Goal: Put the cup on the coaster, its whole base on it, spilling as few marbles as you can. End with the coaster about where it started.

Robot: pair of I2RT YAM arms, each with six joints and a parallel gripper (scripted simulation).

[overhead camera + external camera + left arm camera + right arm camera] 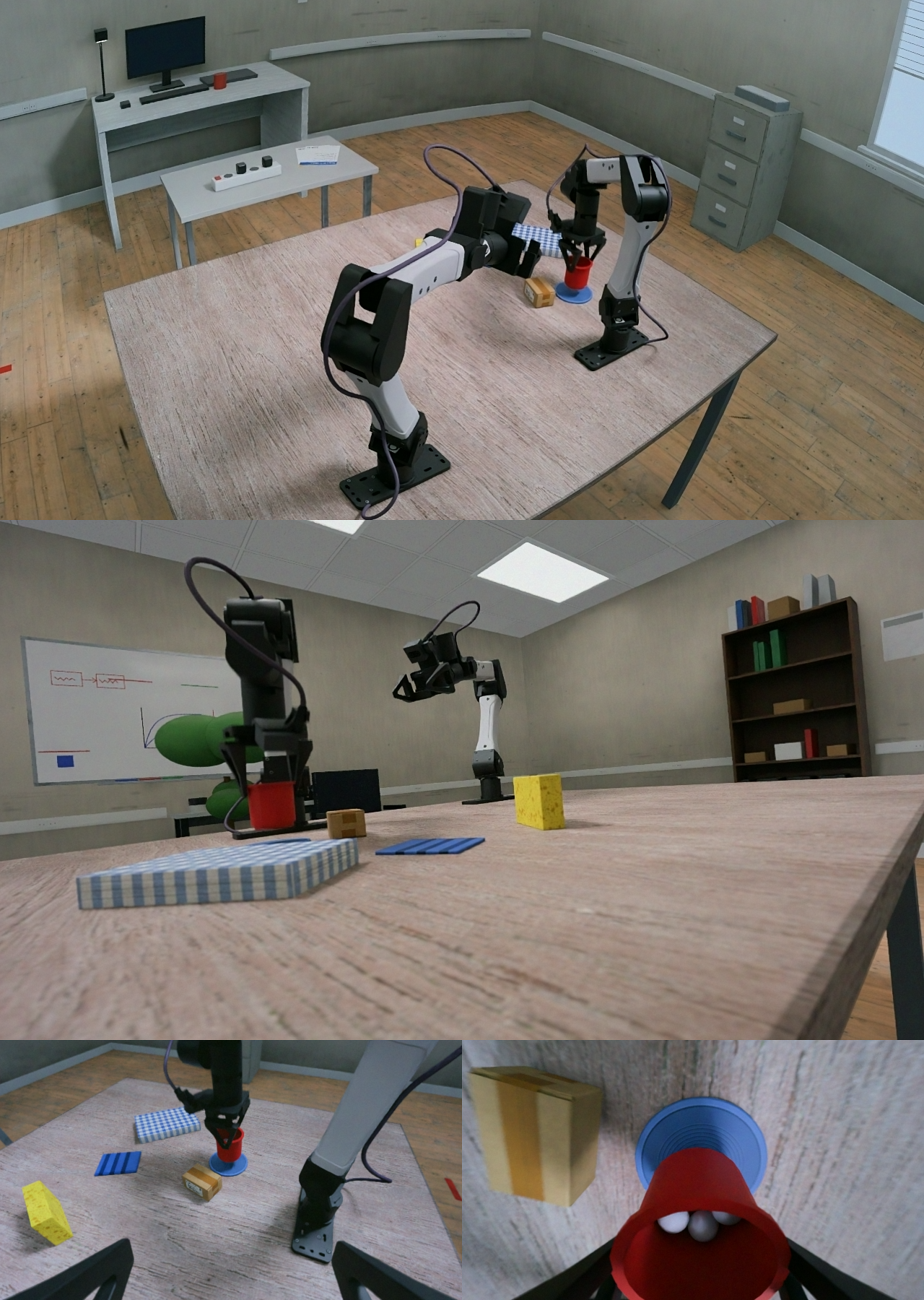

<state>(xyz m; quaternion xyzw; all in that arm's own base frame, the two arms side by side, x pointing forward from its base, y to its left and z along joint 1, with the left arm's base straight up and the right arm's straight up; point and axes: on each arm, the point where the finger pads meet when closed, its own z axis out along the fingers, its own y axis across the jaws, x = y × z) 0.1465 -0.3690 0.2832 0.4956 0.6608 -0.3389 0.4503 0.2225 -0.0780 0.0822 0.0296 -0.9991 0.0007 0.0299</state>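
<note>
Now: the red cup 20 mm below my right hand. Round my right hand: blue striped cloth (280 mm ahead, 70 mm to the left, 80 mm below); round blue coaster (80 mm below).
</note>
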